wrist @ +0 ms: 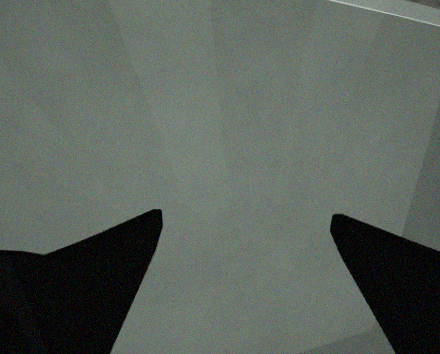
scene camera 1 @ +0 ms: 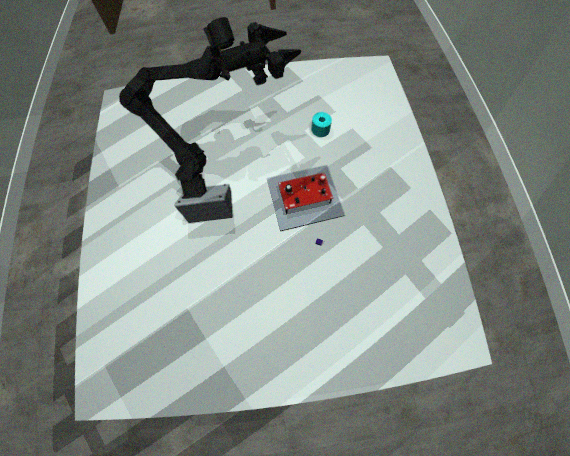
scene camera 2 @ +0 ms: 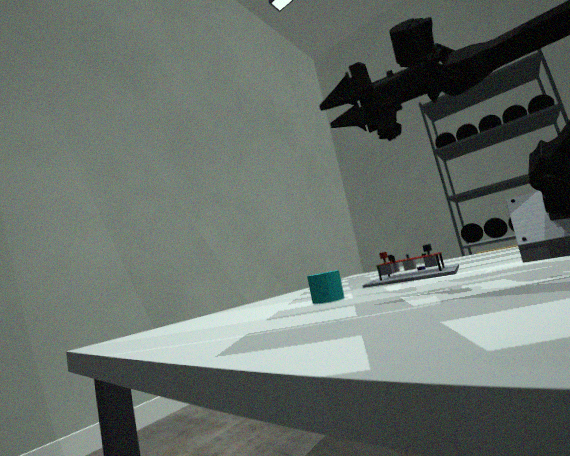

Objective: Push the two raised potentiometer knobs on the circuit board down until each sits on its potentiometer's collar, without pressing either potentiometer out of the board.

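Pixels of known places: gripper, fingertip midpoint: (wrist: 246,219) (scene camera 1: 293,42) (scene camera 2: 325,117); arm's base, link origin: (scene camera 1: 194,194) (scene camera 2: 567,206).
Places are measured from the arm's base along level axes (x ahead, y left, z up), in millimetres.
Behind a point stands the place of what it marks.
The red circuit board (scene camera 1: 307,199) @[x 356, y -8, z -44 mm] (scene camera 2: 400,261) @[x 368, y 43, z -46 mm] stands on legs over a grey plate (scene camera 1: 320,214) @[x 400, y -44, z -86 mm] (scene camera 2: 440,272) @[x 255, y 94, z -86 mm]. A knob with a pale top (scene camera 1: 289,188) @[x 299, y 20, z -17 mm] is near its left end in scene camera 1. Another knob (scene camera 1: 322,177) @[x 406, y 54, z -13 mm] is at its far right corner. In scene camera 2 a dark knob (scene camera 2: 427,248) @[x 293, y 33, z -26 mm] and a red knob (scene camera 2: 383,255) @[x 403, y 64, z -22 mm] stand up above the board; the gaps to their collars are too small to judge. My gripper (scene camera 1: 293,42) @[x 318, y 327, z 279 mm] (scene camera 2: 326,117) @[x 318, y 327, z 279 mm] (wrist: 246,219) @[x 318, y 327, z 279 mm] is open and empty, high above the table's far side, well away from the board.
A teal cylinder (scene camera 1: 321,131) @[x 423, y 274, z -60 mm] (scene camera 2: 326,287) @[x 403, y 335, z -63 mm] with a hole in its top stands beyond the board. A small purple cube (scene camera 1: 319,242) @[x 390, y -143, z -79 mm] lies on the near side of the plate. The arm's base (scene camera 1: 205,207) @[x 42, y -51, z 13 mm] is left of the board. A shelf rack (scene camera 2: 515,77) stands in the background.
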